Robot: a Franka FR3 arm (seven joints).
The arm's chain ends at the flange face. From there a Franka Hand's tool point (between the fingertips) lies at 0.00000 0.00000 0.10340 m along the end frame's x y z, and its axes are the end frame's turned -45 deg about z.
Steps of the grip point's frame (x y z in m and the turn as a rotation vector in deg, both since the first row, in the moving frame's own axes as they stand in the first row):
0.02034 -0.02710 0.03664 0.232 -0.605 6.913
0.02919 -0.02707 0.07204 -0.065 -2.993 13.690
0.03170 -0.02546 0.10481 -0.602 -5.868 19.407
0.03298 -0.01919 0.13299 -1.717 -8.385 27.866
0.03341 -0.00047 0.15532 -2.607 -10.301 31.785
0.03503 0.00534 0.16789 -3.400 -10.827 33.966
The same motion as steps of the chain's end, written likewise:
-0.00369 -0.03396 0.03665 -0.264 -0.592 6.913
0.00566 -0.04320 0.07218 -2.162 -2.070 13.690
0.01238 -0.04738 0.10535 -4.575 -3.724 19.407
0.02097 -0.04721 0.13412 -7.143 -4.715 27.866
0.03700 -0.03686 0.15705 -9.127 -5.440 31.785
0.04263 -0.03527 0.16985 -10.060 -5.252 33.966

